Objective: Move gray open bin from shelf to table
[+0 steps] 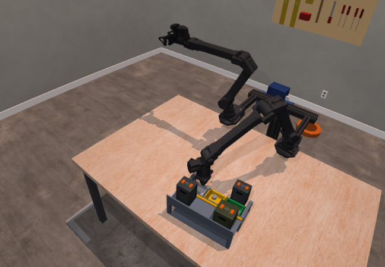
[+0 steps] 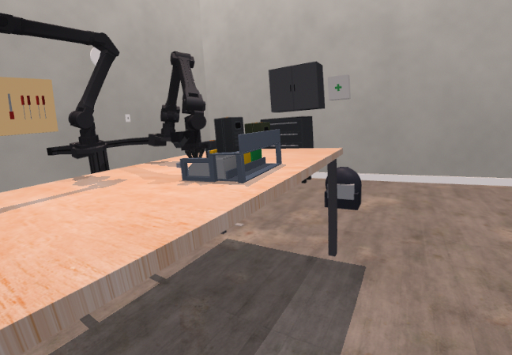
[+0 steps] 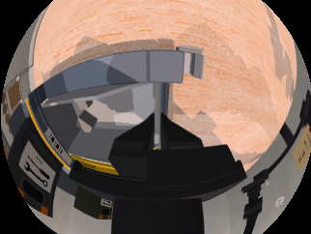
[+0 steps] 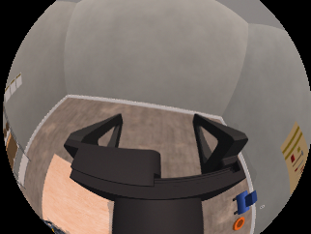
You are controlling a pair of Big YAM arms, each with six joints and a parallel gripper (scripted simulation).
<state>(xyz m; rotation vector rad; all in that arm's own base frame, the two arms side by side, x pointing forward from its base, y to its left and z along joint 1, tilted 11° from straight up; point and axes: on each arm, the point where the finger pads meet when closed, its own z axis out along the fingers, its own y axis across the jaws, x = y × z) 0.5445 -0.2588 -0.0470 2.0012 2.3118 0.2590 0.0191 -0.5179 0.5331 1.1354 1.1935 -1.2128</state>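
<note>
My left hand is 8 cm short of the gray open bin and 1 cm to the right of it. Also, from my left hand: yellow bin: 6 cm ahead, 12 cm to the left; then gray shelf: 9 cm ahead, 13 cm to the left, 2 cm above; then green bin: 5 cm ahead, 23 cm to the left.
</note>
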